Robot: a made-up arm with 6 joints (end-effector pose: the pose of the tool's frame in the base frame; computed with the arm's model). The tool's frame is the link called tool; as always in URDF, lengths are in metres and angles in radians. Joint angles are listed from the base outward.
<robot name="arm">
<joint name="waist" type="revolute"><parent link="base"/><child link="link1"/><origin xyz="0.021 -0.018 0.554" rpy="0 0 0"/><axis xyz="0 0 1"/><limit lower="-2.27" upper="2.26"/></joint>
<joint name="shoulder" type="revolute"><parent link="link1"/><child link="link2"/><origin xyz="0.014 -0.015 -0.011" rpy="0 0 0"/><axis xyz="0 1 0"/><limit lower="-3.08" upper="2.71"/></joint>
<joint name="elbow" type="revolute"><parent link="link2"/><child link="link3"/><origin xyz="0.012 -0.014 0.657" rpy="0 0 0"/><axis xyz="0 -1 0"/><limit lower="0.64" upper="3.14"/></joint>
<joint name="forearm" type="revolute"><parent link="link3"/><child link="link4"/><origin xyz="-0.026 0.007 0" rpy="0 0 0"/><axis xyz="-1 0 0"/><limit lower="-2.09" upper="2.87"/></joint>
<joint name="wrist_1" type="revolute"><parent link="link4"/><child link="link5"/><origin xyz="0.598 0.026 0.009" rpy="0 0 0"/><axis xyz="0 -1 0"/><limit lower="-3.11" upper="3.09"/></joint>
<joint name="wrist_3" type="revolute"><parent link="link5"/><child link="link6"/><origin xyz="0.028 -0.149 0.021" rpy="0 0 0"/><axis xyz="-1 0 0"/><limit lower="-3.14" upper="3.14"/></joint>
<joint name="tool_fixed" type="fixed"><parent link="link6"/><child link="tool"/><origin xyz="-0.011 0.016 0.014" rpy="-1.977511 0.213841 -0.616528"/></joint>
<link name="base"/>
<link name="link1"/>
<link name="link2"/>
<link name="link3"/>
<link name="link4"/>
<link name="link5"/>
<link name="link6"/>
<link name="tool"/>
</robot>
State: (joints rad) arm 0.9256 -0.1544 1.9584 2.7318 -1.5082 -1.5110
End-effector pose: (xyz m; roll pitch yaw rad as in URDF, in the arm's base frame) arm -0.3246 -0.3100 1.6867 0.1891 0.9396 -1.2217
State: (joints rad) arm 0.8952 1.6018 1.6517 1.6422 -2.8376 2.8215
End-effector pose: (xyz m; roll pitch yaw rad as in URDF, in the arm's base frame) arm 0.7923 0.9267 0.6716 0.1912 0.4749 -1.4552
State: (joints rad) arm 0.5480 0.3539 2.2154 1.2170 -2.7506 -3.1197
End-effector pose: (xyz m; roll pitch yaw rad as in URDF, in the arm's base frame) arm 0.0332 -0.0976 1.6537 2.0549 0.4463 0.2545
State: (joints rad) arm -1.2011 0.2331 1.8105 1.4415 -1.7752 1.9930
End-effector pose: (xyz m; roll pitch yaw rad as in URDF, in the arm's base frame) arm 0.0005 -0.0891 1.7479 2.3829 -0.4434 -2.6037
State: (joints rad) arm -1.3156 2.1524 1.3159 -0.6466 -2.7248 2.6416
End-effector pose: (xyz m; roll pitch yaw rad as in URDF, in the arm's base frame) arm 0.1185 -0.8937 -0.2933 -1.6821 -0.1675 0.9445
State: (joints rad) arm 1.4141 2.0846 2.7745 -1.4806 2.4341 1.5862
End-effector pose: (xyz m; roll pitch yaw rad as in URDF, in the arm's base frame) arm 0.2367 1.0387 0.4807 -1.7922 0.8805 -1.5629
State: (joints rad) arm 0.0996 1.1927 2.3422 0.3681 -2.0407 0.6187
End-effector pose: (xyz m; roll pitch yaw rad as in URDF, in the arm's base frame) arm 0.8780 -0.0560 1.3168 3.1378 0.4286 -1.0375
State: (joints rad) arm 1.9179 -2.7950 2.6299 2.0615 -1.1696 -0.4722
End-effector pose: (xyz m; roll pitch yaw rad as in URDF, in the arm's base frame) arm -0.1040 0.2089 -0.4736 2.2894 -0.6303 1.0634
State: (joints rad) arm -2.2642 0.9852 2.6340 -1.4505 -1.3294 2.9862
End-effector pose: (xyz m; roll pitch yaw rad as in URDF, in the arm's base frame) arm -0.4248 -0.5043 1.4856 1.0708 -0.4596 -0.1372
